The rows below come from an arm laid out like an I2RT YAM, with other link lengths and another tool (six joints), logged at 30 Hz.
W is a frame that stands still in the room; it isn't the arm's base.
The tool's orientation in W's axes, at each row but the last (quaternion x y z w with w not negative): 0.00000 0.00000 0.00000 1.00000; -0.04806 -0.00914 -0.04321 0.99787; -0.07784 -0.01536 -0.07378 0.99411; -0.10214 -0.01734 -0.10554 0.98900
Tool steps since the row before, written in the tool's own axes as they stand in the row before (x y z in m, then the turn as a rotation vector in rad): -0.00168 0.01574 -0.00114 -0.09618 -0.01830 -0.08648; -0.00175 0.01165 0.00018 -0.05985 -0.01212 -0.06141; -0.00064 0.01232 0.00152 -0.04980 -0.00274 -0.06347; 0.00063 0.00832 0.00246 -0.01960 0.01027 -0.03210
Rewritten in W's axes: -0.00168 0.01574 -0.00114 -0.09618 -0.01830 -0.08648; -0.00073 0.01172 -0.00097 -0.05981 -0.01285 -0.06130; 0.00118 0.01237 -0.00040 -0.04843 -0.00546 -0.06435; 0.00235 0.00834 0.00079 -0.01656 0.00725 -0.03454
